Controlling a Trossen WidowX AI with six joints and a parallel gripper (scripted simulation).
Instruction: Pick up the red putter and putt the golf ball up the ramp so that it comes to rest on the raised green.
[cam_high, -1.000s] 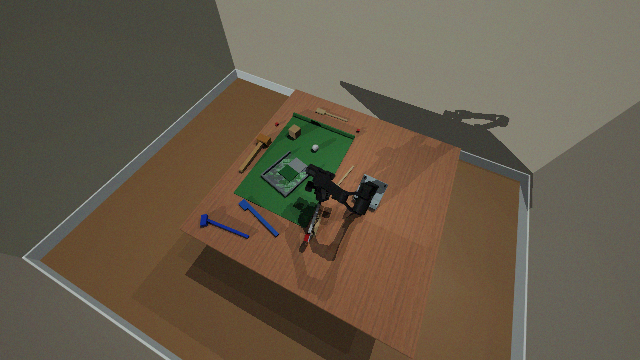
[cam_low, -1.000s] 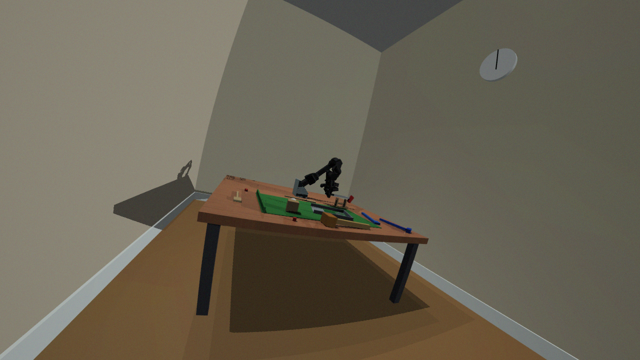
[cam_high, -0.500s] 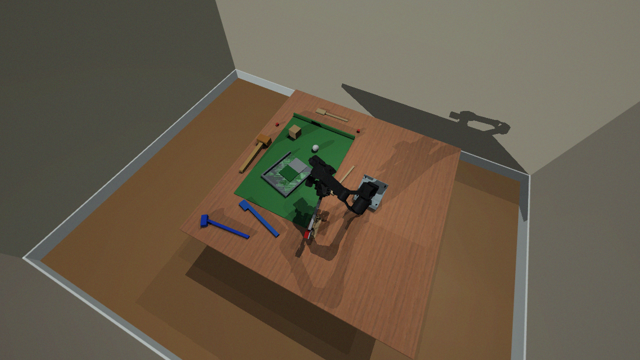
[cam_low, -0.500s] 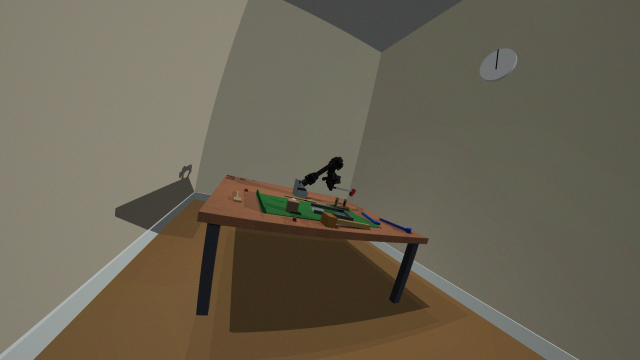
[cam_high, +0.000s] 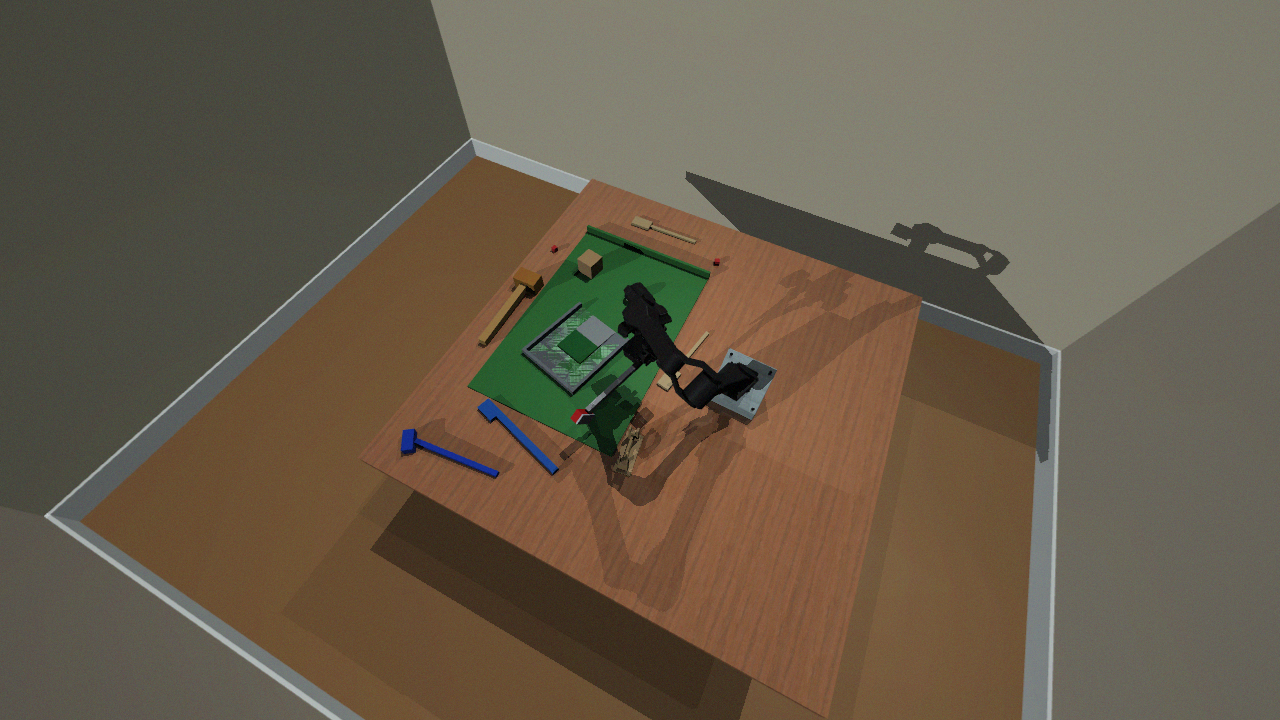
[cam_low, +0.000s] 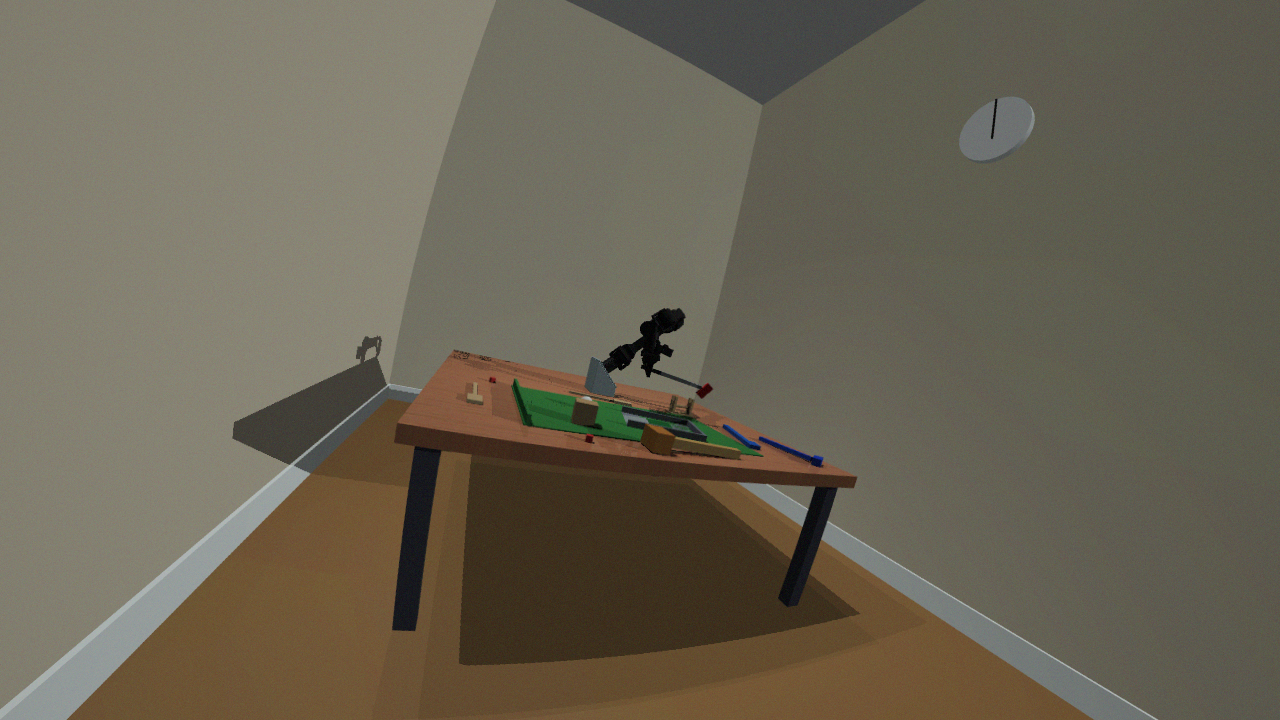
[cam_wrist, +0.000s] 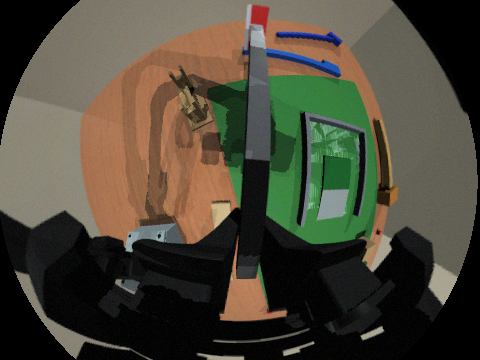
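Now: gripper tip 110 mm to the right of the red putter, 30 mm short of it and 10 mm below it. From my gripper tip the other things lie so: tan cube 380 mm ahead, 300 mm to the right, 100 mm below; small wooden rack 200 mm to the left, 100 mm below, 70 mm behind; white golf ball 260 mm to the right, 200 mm ahead, 110 mm below.
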